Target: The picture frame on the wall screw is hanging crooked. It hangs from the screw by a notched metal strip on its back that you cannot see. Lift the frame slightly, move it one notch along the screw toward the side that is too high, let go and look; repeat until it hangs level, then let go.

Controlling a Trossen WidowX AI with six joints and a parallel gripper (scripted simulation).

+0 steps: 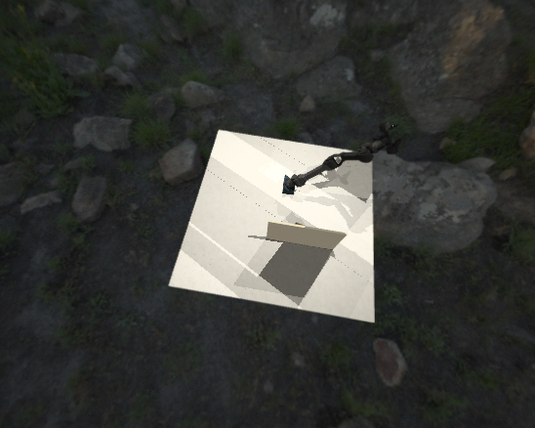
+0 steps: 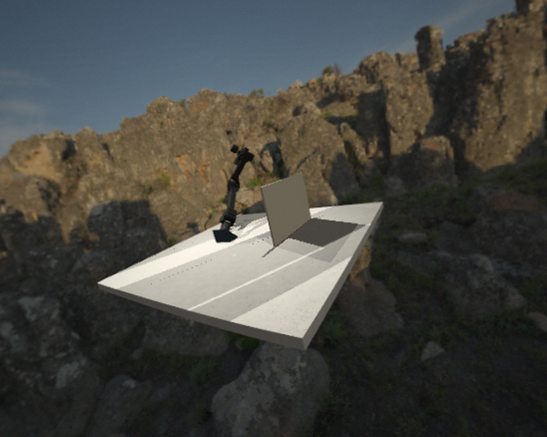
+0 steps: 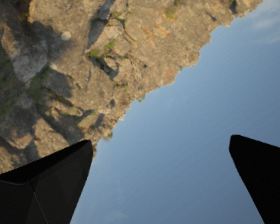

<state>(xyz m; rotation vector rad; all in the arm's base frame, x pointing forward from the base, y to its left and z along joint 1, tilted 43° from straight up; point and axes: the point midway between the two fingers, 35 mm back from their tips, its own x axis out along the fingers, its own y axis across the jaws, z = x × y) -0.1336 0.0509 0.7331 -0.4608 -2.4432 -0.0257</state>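
My gripper tip is 630 mm short of the brown wooden picture frame, 380 mm to the left of it and 380 mm above it. Round my gripper tip: wall panel: 640 mm ahead, 360 mm to the right, 390 mm below.
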